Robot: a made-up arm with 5 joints. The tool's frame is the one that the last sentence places. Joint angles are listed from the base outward.
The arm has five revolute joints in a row. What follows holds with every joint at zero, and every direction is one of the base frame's.
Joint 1 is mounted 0.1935 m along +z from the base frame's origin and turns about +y.
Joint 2 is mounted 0.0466 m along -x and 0.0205 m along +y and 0.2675 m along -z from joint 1 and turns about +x.
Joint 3 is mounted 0.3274 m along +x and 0.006 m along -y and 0.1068 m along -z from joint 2 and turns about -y.
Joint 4 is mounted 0.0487 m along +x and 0.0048 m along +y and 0.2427 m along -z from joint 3 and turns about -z.
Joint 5 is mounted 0.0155 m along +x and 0.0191 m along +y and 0.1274 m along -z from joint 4 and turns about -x.
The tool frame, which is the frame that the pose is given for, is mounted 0.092 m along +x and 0.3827 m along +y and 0.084 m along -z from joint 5; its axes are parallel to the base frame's.
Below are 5 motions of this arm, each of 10 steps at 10 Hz.
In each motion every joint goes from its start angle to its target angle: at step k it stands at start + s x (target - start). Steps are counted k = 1, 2, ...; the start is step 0. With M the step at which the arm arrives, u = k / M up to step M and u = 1 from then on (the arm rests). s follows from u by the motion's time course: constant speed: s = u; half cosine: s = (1 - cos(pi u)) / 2; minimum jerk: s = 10 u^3 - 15 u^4 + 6 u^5.
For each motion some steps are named. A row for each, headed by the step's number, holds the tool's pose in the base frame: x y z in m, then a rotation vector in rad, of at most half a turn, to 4 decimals.
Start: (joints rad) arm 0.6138 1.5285 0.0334 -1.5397 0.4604
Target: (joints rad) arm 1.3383 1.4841 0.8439 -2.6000 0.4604
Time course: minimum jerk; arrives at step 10
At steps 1, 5, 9, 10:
1: -0.0814 0.7574 0.0238 0.9689 -0.8139 0.5289
5: -0.1571 0.8010 -0.2528 0.5353 -0.9052 0.6141
9: -0.3904 0.6758 -0.5142 0.1653 -0.7869 0.9690
10: -0.3958 0.6718 -0.5174 0.1604 -0.7833 0.9772

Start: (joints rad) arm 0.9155 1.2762 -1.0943 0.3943 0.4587
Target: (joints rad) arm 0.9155 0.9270 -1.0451 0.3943 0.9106
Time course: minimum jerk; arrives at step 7
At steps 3, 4, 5, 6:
3: -0.3761 0.6984 0.1323 0.5511 1.8256 0.4738
4: -0.4671 0.6794 0.0940 0.3645 1.8130 0.5652
5: -0.5410 0.6511 0.0606 0.2073 1.7998 0.6440
6: -0.5795 0.6312 0.0424 0.1218 1.7917 0.6875

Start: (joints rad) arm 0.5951 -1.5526 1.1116 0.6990 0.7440
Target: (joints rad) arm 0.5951 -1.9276 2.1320 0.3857 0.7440
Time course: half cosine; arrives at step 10
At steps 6, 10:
6: 0.4727 0.2661 -0.7195 -1.0184 -1.3921 0.9186
10: 0.2736 0.3911 -0.7190 -0.6961 -1.5838 1.2374

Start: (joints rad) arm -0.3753 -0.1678 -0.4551 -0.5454 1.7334
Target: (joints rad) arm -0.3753 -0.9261 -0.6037 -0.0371 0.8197
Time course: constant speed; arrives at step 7
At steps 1, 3, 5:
1: 0.4875 -0.2329 -0.7806 -1.8020 -0.1681 0.4145
3: 0.4039 -0.3269 -0.7581 -1.7500 0.1108 0.2447
5: 0.3519 -0.3996 -0.7145 -1.6860 0.3064 -0.0042

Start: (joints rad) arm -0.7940 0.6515 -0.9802 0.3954 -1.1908
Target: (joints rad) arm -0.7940 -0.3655 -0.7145 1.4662 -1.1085
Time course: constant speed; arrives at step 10
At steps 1, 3, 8, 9, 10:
1: 0.6167 0.3367 0.1370 1.4772 0.1697 -0.2118
3: 0.7054 0.2529 0.0918 1.3202 -0.1066 -0.5143
8: 0.7884 -0.0623 0.0850 0.8545 -0.8400 -1.1455
9: 0.7758 -0.1266 0.1042 0.7530 -0.9948 -1.2480
10: 0.7535 -0.1861 0.1294 0.6500 -1.1527 -1.3414

